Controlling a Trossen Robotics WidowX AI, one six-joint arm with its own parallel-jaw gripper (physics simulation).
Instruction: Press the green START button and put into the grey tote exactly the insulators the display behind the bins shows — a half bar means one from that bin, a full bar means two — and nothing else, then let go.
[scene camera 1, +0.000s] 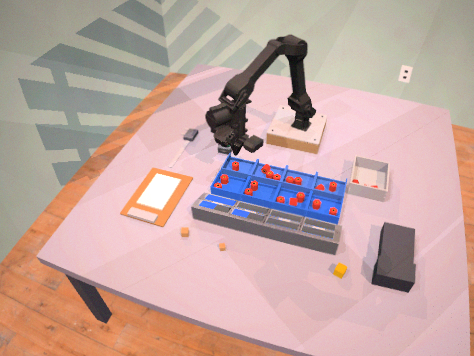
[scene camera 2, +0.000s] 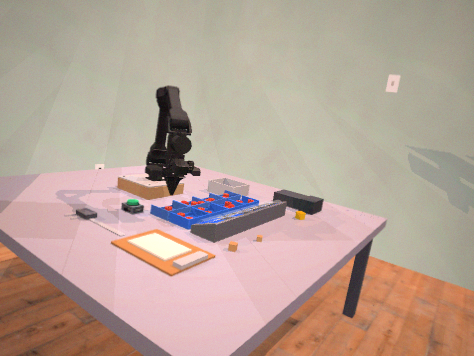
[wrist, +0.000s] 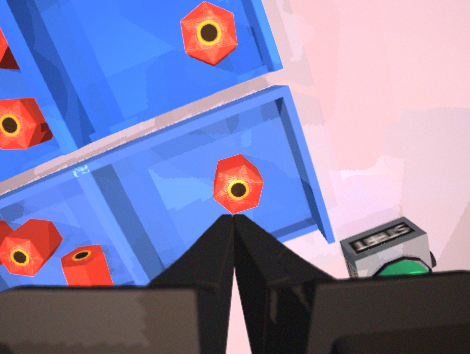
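My gripper (scene camera 1: 237, 151) (scene camera 2: 172, 194) (wrist: 232, 225) is shut and empty, pointing down above the back-left bin. Its tips overlap the near edge of a red insulator (scene camera 1: 235, 165) (wrist: 238, 172) in the wrist view. The blue bins (scene camera 1: 267, 192) (scene camera 2: 172, 219) (wrist: 125, 65) hold more red insulators. The green START button (scene camera 2: 132, 202) (wrist: 406, 268) stands beside them, mostly hidden by the gripper in scene view 1. The display (scene camera 1: 265, 229) (scene camera 2: 240, 224) shows a full and a half blue bar in its leftmost panel and a half bar in the second. The grey tote (scene camera 1: 369, 193) holds red pieces, partly hidden by its wall.
A black block (scene camera 1: 395, 257) (scene camera 2: 298, 201) lies right of the display. An orange clipboard (scene camera 1: 130, 205) (scene camera 2: 125, 242) lies left. Two small orange cubes and a yellow cube (scene camera 1: 340, 270) (scene camera 2: 300, 215) lie in front. A dark small box (scene camera 1: 190, 134) (scene camera 2: 86, 213) lies behind the clipboard.
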